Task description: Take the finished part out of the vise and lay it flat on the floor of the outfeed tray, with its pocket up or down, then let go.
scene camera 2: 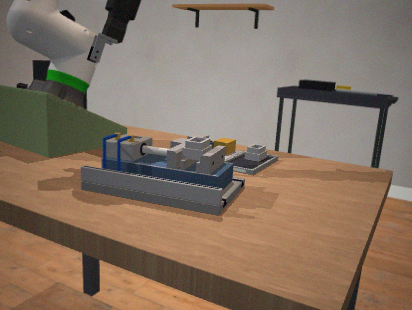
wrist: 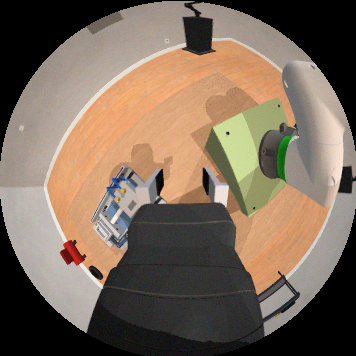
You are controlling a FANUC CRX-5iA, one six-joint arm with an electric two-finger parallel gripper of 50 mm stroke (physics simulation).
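Frame: origin at the arm's base, x ahead, y left, z up, level; metres.
Seen in the pictures: gripper, between the fingertips: (scene camera 2: 92,61) (wrist: 182,175); arm's base, origin of its link: (scene camera 2: 59,105) (wrist: 273,153).
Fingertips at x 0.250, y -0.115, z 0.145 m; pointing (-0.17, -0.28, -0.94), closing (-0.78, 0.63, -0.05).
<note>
Pixels of each thing's top centre, then the offset from my fingertips to it. "pt": a spot on its surface instead.
- finished part, centre of its top: (scene camera 2: 198,139) (wrist: 100,231) 0.331 m ahead, 0.046 m right, 0.139 m down
- vise, centre of its top: (scene camera 2: 167,143) (wrist: 109,218) 0.266 m ahead, 0.058 m right, 0.155 m down
- small tray, a spot on its surface: (scene camera 2: 266,165) pt 0.380 m ahead, 0.251 m left, 0.250 m down
- similar grey stepped block, centre of its top: (scene camera 2: 256,146) 0.330 m ahead, 0.298 m left, 0.213 m down
- grey slotted base, a spot on its surface: (scene camera 2: 150,187) pt 0.291 m ahead, 0.150 m right, 0.223 m down
- orange block, centre of its top: (scene camera 2: 225,140) 0.231 m ahead, 0.298 m left, 0.210 m down
The finished part (scene camera 2: 197,144) (wrist: 104,233), a light grey stepped block with an open pocket facing up, sits between the jaws of the vise (scene camera 2: 205,175) (wrist: 117,220), which has a blue body. My gripper (scene camera 2: 94,54) (wrist: 182,175) is open and empty, high above the table at the left in the scene view, well away from the vise. A small tray (scene camera 2: 266,165) with a dark floor stands behind the vise and holds a similar grey stepped block (scene camera 2: 256,152). Whether it is the outfeed tray, I cannot tell. In the wrist view my gripper body hides the area beside the vise.
The vise stands on a grey slotted base (scene camera 2: 150,187). Blue clamps (scene camera 2: 119,152) (wrist: 115,185) with yellow tops are at its left end. An orange block (scene camera 2: 225,145) is behind the vise. A green pedestal (scene camera 2: 47,120) (wrist: 240,155) carries the arm. A dark side table (scene camera 2: 335,96) stands behind.
</note>
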